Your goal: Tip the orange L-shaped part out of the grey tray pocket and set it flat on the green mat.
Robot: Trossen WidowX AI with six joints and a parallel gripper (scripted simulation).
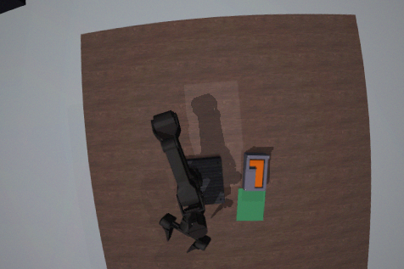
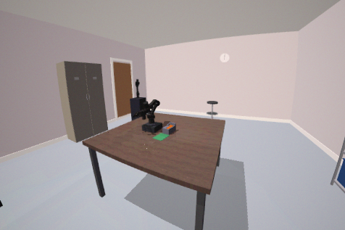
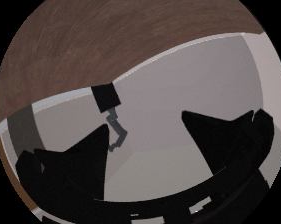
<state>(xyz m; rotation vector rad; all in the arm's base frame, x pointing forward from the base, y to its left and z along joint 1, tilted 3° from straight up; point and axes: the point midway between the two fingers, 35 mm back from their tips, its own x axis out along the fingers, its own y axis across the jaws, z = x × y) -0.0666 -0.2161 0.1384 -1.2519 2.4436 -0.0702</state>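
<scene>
Right now my gripper tip is 350 mm short of the orange L-shaped part, 210 mm to the right of it and 150 mm above it. Round my gripper tip: green mat 310 mm ahead, 220 mm below, 40 mm to the left.
</scene>
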